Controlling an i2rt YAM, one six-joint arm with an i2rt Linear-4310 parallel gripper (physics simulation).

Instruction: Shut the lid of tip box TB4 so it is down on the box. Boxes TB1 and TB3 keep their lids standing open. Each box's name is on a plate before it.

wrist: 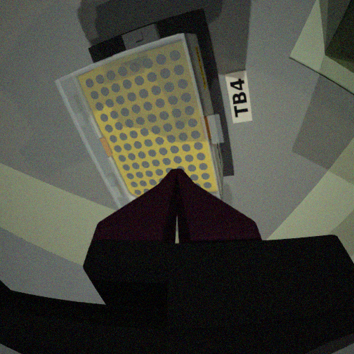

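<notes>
Tip box TB4 (150, 110) lies tilted in the upper middle of the wrist view, with a yellow hole-patterned top face. A clear, pale strip (89, 125) of it runs along the left side; from this angle I cannot tell whether the lid is fully down. A pale latch-like tab (215, 128) is on the right side. The white name plate TB4 (238, 97) lies to the right of the box. My gripper (176, 177) is shut with its dark red fingertips together, overlapping the box's lower end in the view; contact cannot be made out. TB1 and TB3 do not show.
A dark base (226, 150) shows behind and along the right side of the box. A dark object with a pale green side (310, 37) stands at the upper right edge. Grey and pale green patches and shadows cross the surface around the box.
</notes>
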